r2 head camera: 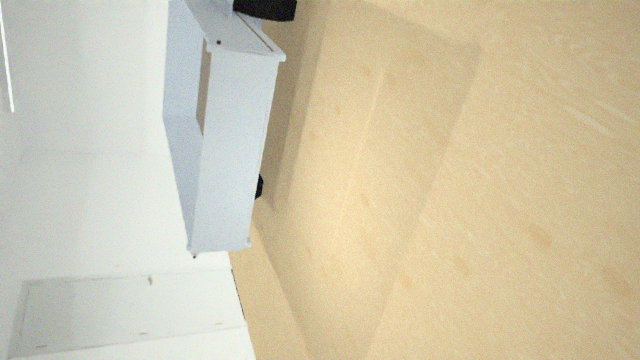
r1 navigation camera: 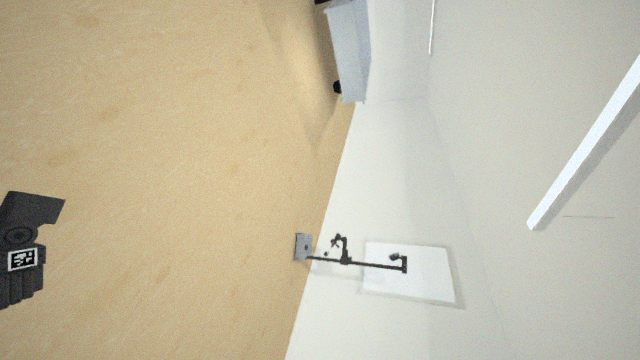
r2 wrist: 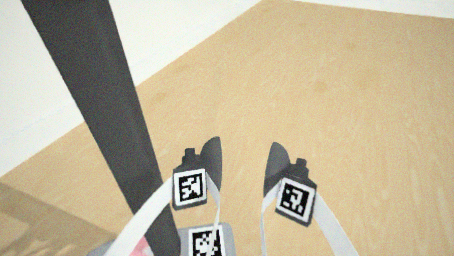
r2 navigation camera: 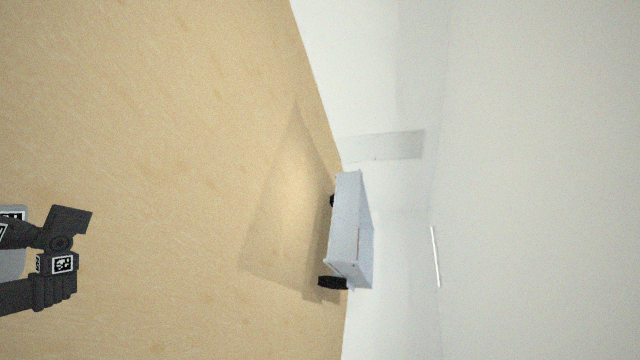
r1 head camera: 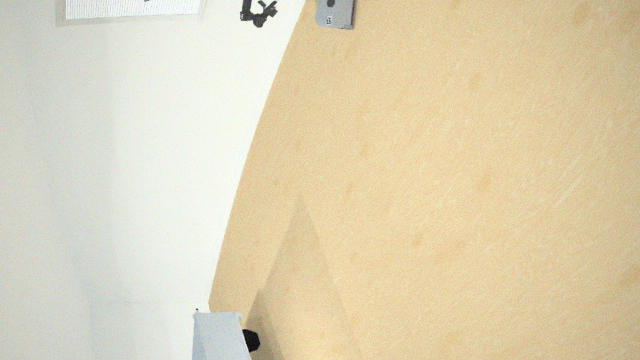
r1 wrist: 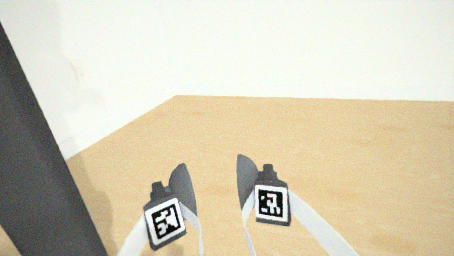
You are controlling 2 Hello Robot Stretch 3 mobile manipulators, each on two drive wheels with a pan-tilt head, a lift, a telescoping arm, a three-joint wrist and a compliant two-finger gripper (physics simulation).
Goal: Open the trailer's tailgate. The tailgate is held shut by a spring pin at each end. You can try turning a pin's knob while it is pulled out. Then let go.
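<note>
The trailer, a pale blue-grey box on black wheels, shows (r1 head camera: 220,337) (r1 navigation camera: 350,55) (r2 head camera: 232,150) (r2 navigation camera: 345,215). The head and navigation views are turned sideways. In the r2 head view its broad near panel (r2 head camera: 235,150), apparently the tailgate, looks upright and shut. A small dark knob (r2 head camera: 218,42) is at one end of it and another dark knob (r2 head camera: 194,256) at the other; which way they are turned cannot be told. r1's gripper (r1 wrist: 216,175) is open and empty, above the floor. r2's gripper (r2 wrist: 245,162) is open and empty, above the floor. Both are away from the trailer.
The other robot's base (r1 head camera: 336,14) (r1 navigation camera: 303,246) and mast (r1 navigation camera: 375,264) stand by the wall with a bright window (r1 navigation camera: 410,270). A door (r2 head camera: 125,310) is in the wall beyond the trailer. A dark mast (r1 wrist: 40,145) (r2 wrist: 105,110) crosses each wrist view's left.
</note>
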